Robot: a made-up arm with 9 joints.
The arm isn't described. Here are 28 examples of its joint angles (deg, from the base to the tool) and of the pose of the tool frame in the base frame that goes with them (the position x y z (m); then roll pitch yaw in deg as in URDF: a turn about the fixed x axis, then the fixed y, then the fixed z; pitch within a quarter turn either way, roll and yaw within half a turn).
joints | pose
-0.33 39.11 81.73 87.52 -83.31 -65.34 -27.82 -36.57 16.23 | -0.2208 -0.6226 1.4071 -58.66 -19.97 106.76
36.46 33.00 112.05 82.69 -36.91 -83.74 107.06 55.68 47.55 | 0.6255 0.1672 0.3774 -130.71 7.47 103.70
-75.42 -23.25 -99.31 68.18 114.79 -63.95 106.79 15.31 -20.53 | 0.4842 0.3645 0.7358 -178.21 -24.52 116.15
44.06 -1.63 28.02 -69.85 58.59 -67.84 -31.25 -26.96 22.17 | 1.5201 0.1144 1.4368 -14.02 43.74 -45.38
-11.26 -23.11 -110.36 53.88 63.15 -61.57 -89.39 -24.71 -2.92 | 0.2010 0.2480 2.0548 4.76 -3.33 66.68
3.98 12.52 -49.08 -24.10 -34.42 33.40 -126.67 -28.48 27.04 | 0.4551 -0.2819 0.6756 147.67 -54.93 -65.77
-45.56 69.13 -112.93 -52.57 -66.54 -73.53 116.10 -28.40 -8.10 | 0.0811 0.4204 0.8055 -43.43 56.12 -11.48
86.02 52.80 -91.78 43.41 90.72 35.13 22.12 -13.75 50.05 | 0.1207 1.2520 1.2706 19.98 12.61 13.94
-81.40 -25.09 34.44 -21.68 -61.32 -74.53 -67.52 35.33 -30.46 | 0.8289 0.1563 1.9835 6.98 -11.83 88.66
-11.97 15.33 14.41 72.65 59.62 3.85 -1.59 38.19 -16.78 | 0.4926 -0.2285 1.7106 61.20 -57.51 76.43
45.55 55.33 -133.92 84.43 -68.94 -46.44 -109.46 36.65 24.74 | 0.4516 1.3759 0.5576 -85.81 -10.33 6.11
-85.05 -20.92 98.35 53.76 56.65 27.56 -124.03 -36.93 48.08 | 0.0140 -0.7044 0.4360 -119.16 -32.58 121.67
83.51 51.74 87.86 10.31 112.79 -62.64 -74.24 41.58 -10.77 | 0.0924 -0.1166 -0.1000 115.12 45.52 -37.62
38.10 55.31 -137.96 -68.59 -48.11 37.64 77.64 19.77 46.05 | -0.6216 -0.9611 1.4617 124.55 66.74 -35.86
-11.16 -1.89 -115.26 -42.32 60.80 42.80 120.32 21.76 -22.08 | -0.4647 -0.0435 2.3553 43.55 -30.82 -76.58
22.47 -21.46 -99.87 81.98 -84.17 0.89 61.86 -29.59 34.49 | 1.6566 0.2995 0.5937 146.43 10.13 120.21
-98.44 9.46 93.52 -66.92 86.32 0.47 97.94 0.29 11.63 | 0.6374 0.1751 2.2067 32.04 17.96 82.47
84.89 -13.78 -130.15 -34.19 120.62 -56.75 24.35 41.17 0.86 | 0.2364 0.0438 0.7357 -72.08 21.53 159.85
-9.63 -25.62 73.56 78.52 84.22 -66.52 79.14 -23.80 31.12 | 0.7006 -0.1382 1.6599 47.44 -14.38 124.88
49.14 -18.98 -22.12 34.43 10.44 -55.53 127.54 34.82 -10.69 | 0.6421 -0.2005 0.6305 76.74 43.33 -50.01
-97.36 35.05 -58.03 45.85 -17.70 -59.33 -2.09 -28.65 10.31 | -0.3006 -0.6750 1.3623 48.94 -20.86 -50.16
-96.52 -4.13 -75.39 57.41 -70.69 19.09 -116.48 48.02 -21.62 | 0.4321 -0.5344 0.4832 -167.00 10.23 -174.82
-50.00 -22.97 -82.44 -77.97 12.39 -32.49 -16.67 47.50 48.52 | -0.5465 -0.6762 1.2221 66.71 -43.72 -34.04
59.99 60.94 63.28 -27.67 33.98 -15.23 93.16 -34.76 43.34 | 0.9727 1.4808 0.0749 -105.77 29.34 -66.75
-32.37 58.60 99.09 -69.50 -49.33 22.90 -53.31 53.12 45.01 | 0.5906 -0.0854 1.5857 40.09 -11.55 82.74
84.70 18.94 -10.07 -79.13 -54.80 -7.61 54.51 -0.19 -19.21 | 1.1563 -0.6165 0.3003 -172.56 -40.79 -55.93
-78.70 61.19 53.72 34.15 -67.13 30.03 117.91 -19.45 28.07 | 0.1369 0.2157 2.1092 19.79 -5.94 -61.56
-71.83 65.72 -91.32 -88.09 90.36 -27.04 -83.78 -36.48 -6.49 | 0.6904 0.2905 0.7426 44.61 63.94 75.78
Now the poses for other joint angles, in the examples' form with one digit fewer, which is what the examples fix.
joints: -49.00 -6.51 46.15 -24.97 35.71 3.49 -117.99 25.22 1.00
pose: 0.241 -0.095 0.706 150.2 29.9 -17.5
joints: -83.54 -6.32 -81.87 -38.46 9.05 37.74 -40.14 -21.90 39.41
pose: -0.357 -0.692 0.866 -165.7 39.4 -52.9
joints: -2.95 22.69 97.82 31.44 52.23 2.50 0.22 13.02 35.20
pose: 1.292 0.714 1.281 120.1 -18.0 130.6
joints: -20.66 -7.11 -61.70 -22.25 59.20 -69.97 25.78 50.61 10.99
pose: -0.038 -0.229 1.380 -71.1 -18.9 72.9
